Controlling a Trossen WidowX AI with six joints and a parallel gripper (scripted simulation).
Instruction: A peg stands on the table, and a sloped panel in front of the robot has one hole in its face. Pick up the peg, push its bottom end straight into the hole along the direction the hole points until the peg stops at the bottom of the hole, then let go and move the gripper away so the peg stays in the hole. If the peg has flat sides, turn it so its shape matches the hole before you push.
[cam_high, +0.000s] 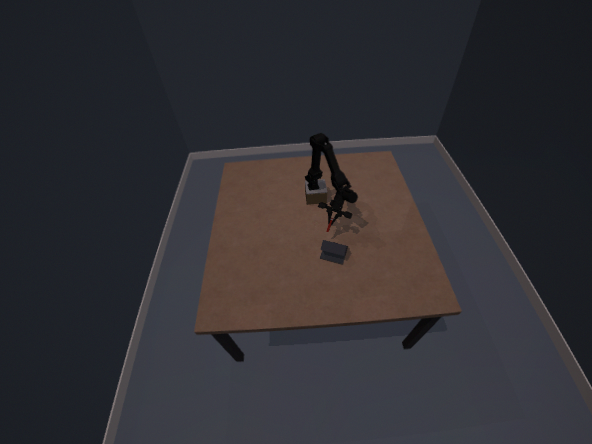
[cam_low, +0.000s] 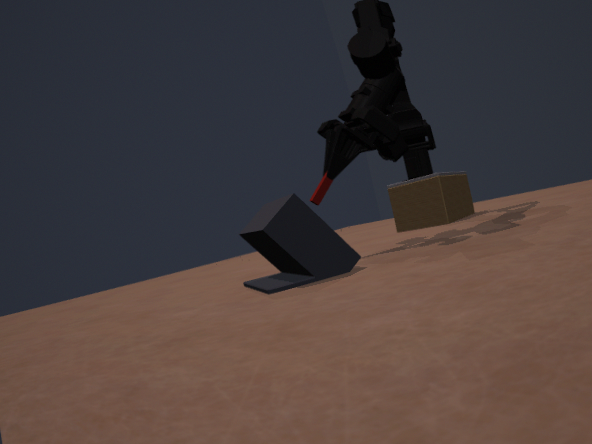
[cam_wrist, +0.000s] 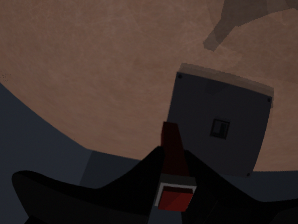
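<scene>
Right now the sloped panel is 100 mm ahead of my gripper tip and 80 mm below it. Also, from my gripper tip: peg 10 mm to the left, 10 mm behind, 10 mm above.
</scene>
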